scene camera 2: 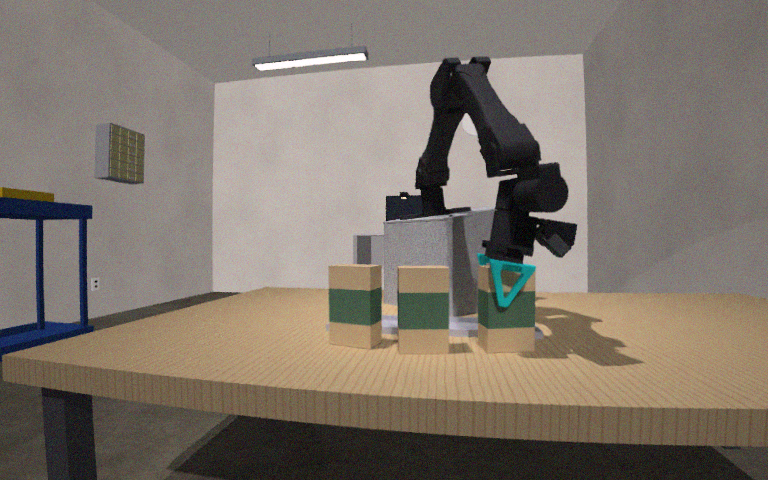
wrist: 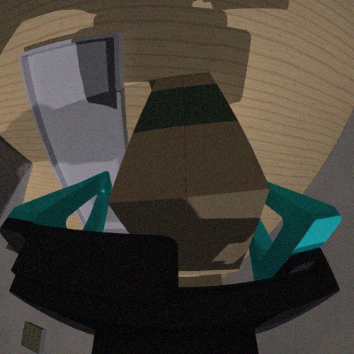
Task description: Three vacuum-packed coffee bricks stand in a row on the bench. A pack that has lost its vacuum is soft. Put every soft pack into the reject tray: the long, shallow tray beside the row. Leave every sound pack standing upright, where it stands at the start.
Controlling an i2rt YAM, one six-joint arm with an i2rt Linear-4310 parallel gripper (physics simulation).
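Frame: origin at the arm's base, x back, y left, z down, level; metres.
Seen in the pictures: gripper, fingertip midpoint: [scene camera 2: 496, 300]; arm's base at its link origin: [scene camera 2: 434, 215].
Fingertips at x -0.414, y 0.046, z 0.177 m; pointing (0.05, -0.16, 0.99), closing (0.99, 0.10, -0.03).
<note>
Offsets run from my fingertips to a thing's top centre. "*": to the spot under its first point. Level surfaces: height alone.
Three tan coffee packs with green bands stand upright in a row: the left pack [scene camera 2: 355, 305], the middle pack [scene camera 2: 423, 310] and the right pack @[* dx -0.035, dy +0.034, dz +0.020 m] [scene camera 2: 523, 316] [wrist: 185, 155]. My gripper [scene camera 2: 502, 302] [wrist: 173, 178] is open, its teal fingers down on either side of the right pack's upper part. In the scene view one finger shows in front of this pack; the far finger is mostly hidden behind it. Whether the fingers touch the pack, I cannot tell. The pale, shallow reject tray @[dx +0.128, dy -0.096, dz +0.065 m] [scene camera 2: 464, 326] [wrist: 92, 135] lies behind the row, partly hidden by the packs in the scene view.
The wooden bench @[dz +0.079 m] [scene camera 2: 226, 362] carries the packs and the tray. The grey pedestal [scene camera 2: 417, 254] under the arm stands behind the tray. A narrow gap separates the middle and right packs. A blue rack [scene camera 2: 83, 260] stands off to the left.
</note>
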